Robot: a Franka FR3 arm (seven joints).
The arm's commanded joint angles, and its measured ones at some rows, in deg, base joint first. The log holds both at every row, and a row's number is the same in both.
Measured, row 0: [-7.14 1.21 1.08 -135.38 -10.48 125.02 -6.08]
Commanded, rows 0 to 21: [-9.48 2.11 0.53 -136.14 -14.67 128.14 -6.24]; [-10.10 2.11 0.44 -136.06 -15.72 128.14 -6.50]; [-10.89 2.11 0.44 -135.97 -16.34 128.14 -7.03]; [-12.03 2.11 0.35 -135.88 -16.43 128.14 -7.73]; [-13.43 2.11 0.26 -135.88 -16.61 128.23 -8.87]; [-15.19 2.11 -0.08 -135.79 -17.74 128.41 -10.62]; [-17.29 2.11 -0.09 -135.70 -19.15 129.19 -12.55]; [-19.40 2.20 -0.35 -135.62 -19.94 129.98 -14.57]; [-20.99 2.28 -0.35 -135.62 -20.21 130.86 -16.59]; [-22.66 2.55 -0.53 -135.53 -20.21 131.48 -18.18]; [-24.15 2.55 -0.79 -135.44 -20.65 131.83 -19.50]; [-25.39 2.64 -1.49 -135.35 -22.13 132.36 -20.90]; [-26.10 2.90 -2.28 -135.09 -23.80 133.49 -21.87]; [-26.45 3.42 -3.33 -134.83 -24.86 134.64 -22.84]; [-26.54 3.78 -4.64 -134.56 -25.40 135.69 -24.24]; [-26.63 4.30 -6.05 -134.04 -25.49 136.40 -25.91]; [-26.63 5.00 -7.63 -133.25 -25.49 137.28 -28.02]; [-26.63 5.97 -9.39 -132.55 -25.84 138.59 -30.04]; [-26.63 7.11 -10.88 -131.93 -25.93 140.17 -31.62]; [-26.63 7.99 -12.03 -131.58 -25.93 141.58 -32.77]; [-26.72 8.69 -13.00 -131.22 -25.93 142.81 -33.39]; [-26.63 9.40 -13.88 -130.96 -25.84 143.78 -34.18]
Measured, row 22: [-26.03 5.50 -11.92 -133.20 -24.81 140.25 -31.52]
